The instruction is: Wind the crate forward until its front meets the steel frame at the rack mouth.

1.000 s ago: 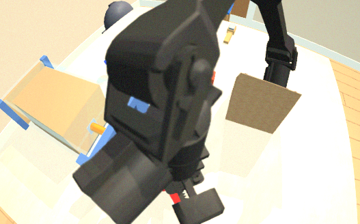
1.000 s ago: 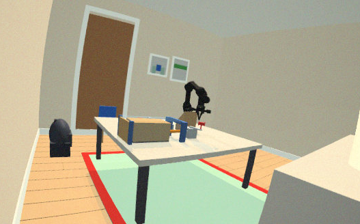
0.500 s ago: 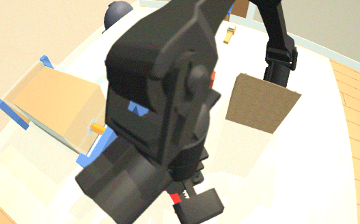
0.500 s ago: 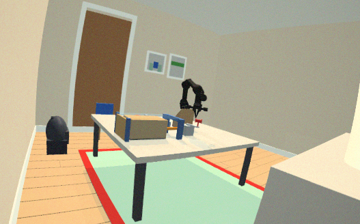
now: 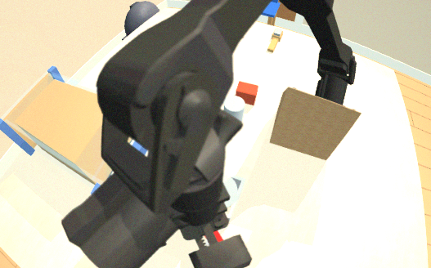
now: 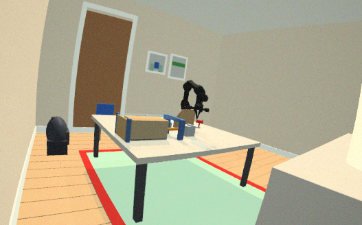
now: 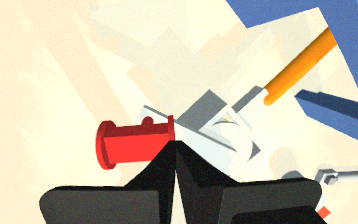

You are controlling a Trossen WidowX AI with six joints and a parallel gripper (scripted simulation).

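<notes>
My gripper tip is now 4 cm above the red spool-shaped grip, 2 cm past it and 1 cm to the right of it. From my gripper tip the other things lie so: grey winch: 14 cm below, 9 cm to the right, 2 cm behind; then winch handle: 7 cm below, 2 cm to the right, 2 cm behind; then blue steel frame: 16 cm ahead, 10 cm to the right, 6 cm below.
</notes>
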